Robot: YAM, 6 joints.
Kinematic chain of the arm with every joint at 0, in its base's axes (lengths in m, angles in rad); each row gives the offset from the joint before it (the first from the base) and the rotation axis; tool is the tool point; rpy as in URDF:
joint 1: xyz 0 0 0.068 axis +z
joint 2: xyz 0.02 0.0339 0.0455 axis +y
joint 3: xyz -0.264 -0.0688 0 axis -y
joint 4: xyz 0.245 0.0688 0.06 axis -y
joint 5: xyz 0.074 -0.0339 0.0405 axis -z
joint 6: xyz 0.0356 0 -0.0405 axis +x
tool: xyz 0 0 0 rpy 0 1.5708 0
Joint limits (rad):
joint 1: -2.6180..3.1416
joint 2: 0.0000..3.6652
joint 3: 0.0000..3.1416
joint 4: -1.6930..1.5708
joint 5: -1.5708..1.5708
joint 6: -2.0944..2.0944
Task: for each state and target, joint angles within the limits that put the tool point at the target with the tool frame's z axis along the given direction. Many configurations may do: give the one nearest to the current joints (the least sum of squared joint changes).
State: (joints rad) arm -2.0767 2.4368 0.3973 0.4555 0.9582 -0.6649
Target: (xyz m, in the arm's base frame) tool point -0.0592 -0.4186 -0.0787 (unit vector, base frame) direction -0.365 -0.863 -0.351
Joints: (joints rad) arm -1.6894 2.7800 1.1879 1.2203 0.2632 -0.6649
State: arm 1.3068 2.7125 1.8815 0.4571 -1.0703 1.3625
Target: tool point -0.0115 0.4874 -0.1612 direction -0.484 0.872 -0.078
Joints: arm 1.5583 3.2712 1.8718 1.3095 -0.5175 1.3625
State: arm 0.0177 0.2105 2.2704 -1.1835 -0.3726 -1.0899
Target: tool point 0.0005 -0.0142 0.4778 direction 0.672 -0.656 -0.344
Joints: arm -0.3725 0.6904 1.6577 -1.3460 0.3752 -1.0899
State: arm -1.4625 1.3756 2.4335 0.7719 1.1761 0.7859
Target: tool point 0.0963 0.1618 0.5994 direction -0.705 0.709 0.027
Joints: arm -2.2974 0.8887 2.0943 1.5226 1.5036 0.7859
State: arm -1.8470 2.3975 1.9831 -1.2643 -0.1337 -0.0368
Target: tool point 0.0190 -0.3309 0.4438 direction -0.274 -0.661 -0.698
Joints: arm -1.4775 1.7037 2.0921 -1.2229 0.3411 -0.0368
